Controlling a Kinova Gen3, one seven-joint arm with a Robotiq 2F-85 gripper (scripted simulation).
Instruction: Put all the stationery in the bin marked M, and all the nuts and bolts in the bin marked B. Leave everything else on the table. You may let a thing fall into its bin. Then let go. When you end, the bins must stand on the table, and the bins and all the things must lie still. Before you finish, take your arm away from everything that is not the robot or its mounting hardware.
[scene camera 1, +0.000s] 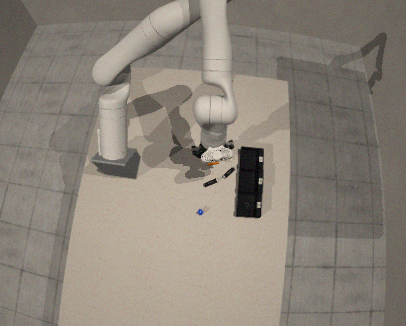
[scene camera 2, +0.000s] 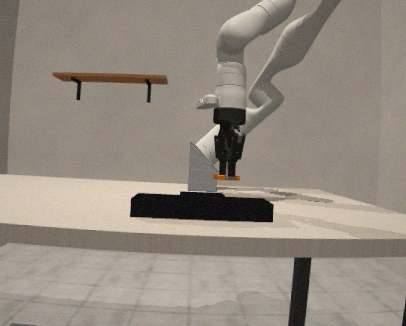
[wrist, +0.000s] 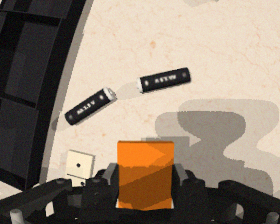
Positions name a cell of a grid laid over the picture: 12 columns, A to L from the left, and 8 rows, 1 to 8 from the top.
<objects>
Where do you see an orange block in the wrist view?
At G6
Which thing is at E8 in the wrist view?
The gripper.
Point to the gripper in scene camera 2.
G5
</objects>
